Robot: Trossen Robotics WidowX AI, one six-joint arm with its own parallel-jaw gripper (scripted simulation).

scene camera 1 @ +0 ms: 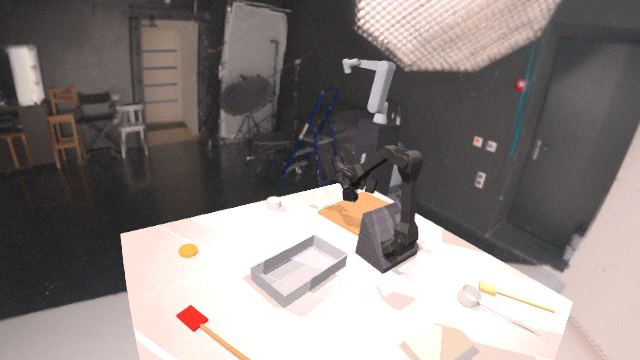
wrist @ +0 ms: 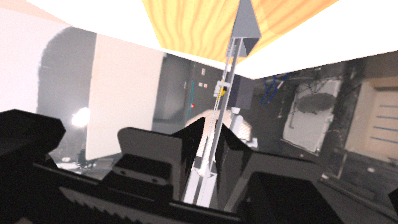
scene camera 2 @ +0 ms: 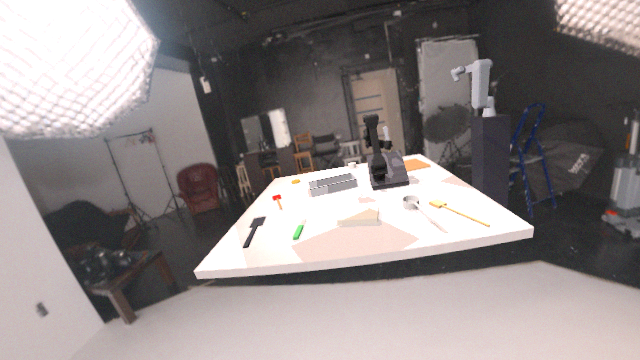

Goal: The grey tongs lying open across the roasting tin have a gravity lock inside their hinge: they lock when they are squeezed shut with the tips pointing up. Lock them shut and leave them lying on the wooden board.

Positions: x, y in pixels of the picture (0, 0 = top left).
Labels:
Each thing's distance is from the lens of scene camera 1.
wooden board (scene camera 1: 342, 213): 134 cm
grey roasting tin (scene camera 1: 290, 274): 100 cm
The marked spots on the wooden board and the grey roasting tin are 47 cm apart.

